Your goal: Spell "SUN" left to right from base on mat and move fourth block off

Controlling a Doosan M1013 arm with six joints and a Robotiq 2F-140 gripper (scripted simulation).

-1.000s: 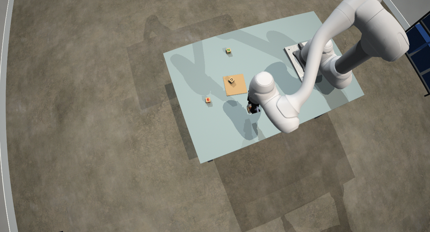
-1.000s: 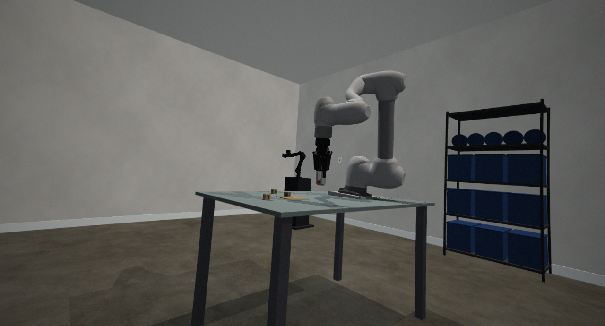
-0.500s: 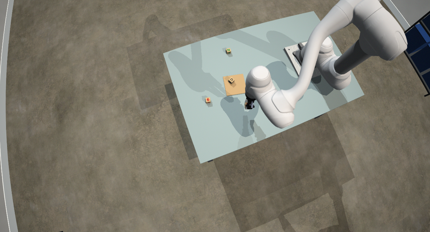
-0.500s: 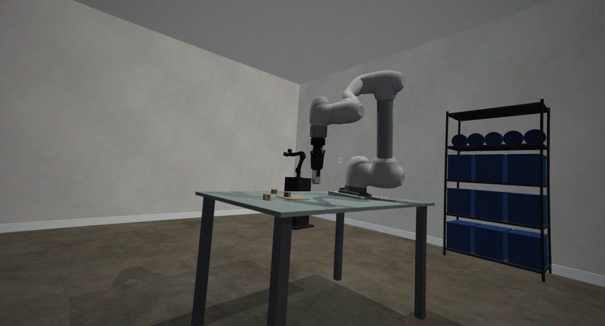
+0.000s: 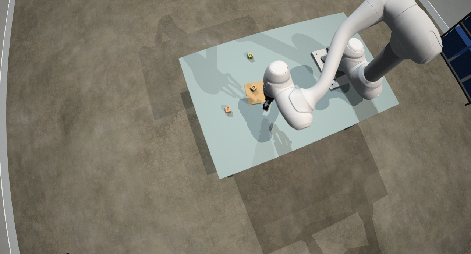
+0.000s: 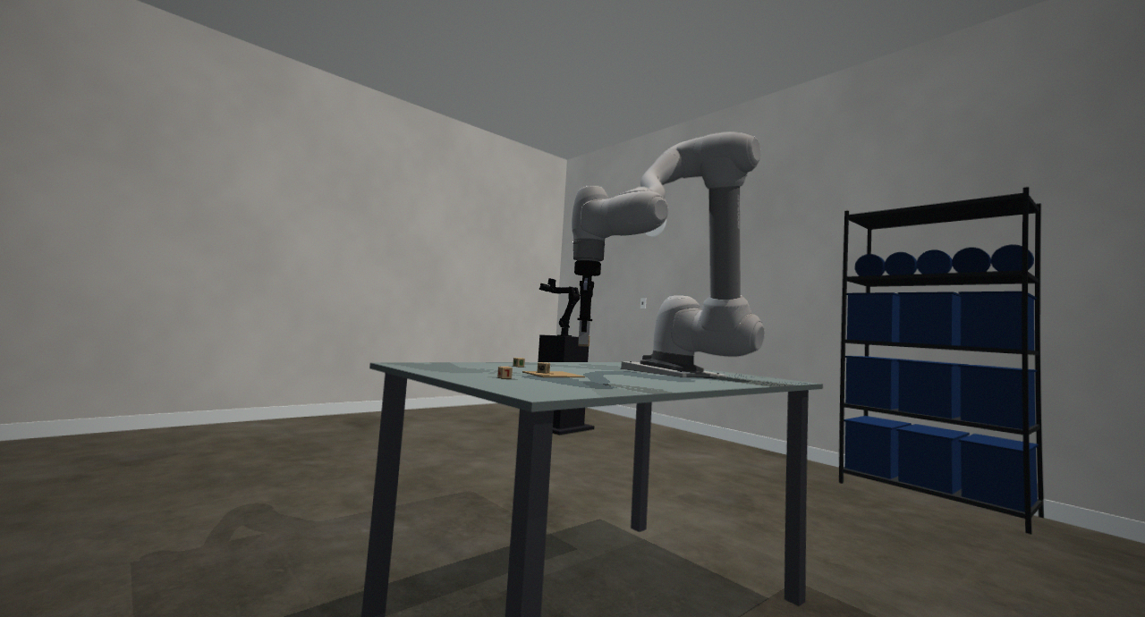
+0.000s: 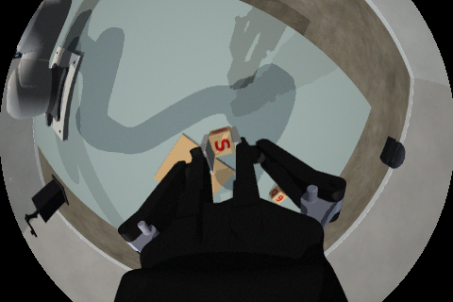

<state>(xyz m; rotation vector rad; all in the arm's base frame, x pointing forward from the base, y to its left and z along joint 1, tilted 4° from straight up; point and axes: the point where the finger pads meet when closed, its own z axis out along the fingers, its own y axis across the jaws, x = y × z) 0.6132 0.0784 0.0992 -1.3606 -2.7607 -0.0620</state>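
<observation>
Now: hand 13 cm to the left of the mat, 13 cm above it and 2 cm past it. Also, from my hand: S block (2 cm below); then N block (38 cm to the right, 12 cm below, 10 cm behind); then 6 block (19 cm ahead, 12 cm below, 11 cm to the right).
</observation>
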